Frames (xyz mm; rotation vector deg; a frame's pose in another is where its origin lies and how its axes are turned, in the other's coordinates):
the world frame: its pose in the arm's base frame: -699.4 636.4 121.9 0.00 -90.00 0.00
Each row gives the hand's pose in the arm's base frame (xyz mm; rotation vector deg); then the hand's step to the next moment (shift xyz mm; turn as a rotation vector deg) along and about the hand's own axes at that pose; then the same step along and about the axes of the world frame.
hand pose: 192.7 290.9 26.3 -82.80 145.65 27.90
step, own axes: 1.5 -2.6 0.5 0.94 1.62 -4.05
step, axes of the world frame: -1.4 -2.3 -1.5 3.79 -1.46 1.84
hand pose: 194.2 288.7 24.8 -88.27 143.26 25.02
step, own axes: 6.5 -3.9 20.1 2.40 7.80 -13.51
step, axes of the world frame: -21.5 -0.4 -0.4 13.24 -3.25 7.95
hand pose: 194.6 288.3 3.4 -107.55 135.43 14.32
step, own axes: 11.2 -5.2 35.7 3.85 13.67 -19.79
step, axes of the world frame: -37.4 -4.8 -2.0 19.47 -4.58 13.91
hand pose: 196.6 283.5 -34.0 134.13 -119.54 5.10
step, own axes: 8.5 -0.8 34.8 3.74 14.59 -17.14
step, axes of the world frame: -34.3 -9.8 -3.1 16.78 -4.69 14.73
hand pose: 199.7 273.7 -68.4 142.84 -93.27 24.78
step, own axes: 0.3 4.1 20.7 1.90 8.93 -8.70
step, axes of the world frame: -19.8 -7.4 0.2 8.45 -3.00 8.87
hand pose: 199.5 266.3 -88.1 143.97 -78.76 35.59
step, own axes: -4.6 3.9 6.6 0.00 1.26 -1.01
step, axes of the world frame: -8.0 -1.1 3.7 0.88 -0.30 1.32
